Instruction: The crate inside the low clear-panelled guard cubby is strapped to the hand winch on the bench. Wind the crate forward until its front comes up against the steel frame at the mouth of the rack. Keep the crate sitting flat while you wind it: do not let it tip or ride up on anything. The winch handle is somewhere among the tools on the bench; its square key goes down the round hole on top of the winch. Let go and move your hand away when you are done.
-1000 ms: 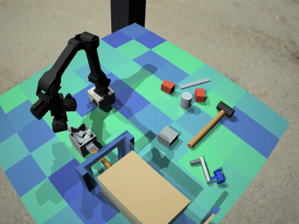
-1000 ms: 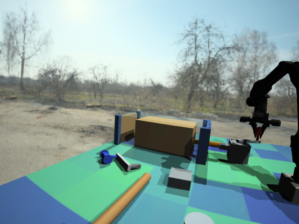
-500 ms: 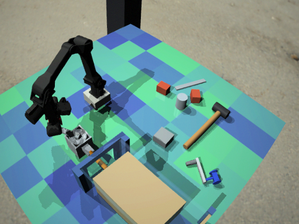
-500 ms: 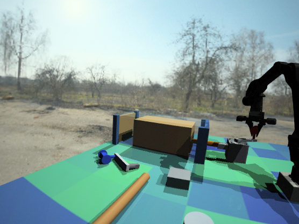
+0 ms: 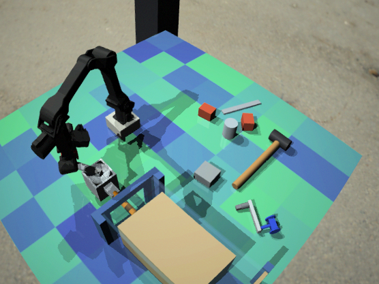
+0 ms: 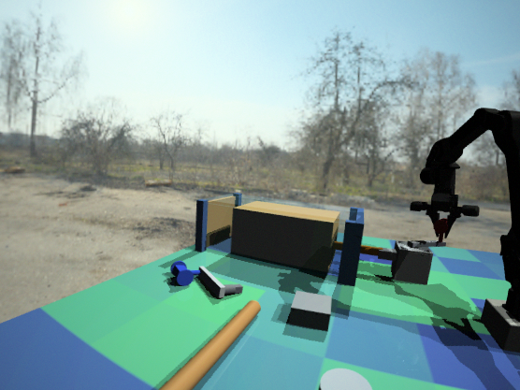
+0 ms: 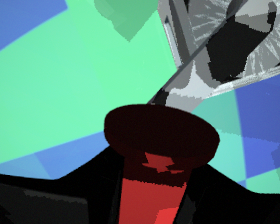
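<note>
Now: the red-knobbed crank 40 mm ahead of my gripper tip, 20 mm to the left of it and 10 mm below it. Round my gripper tip: grey winch: 80 mm ahead, 40 mm to the left, 80 mm below; then red knob: 20 mm above; then blue frame: 250 mm ahead, 30 mm to the left, 10 mm below.
</note>
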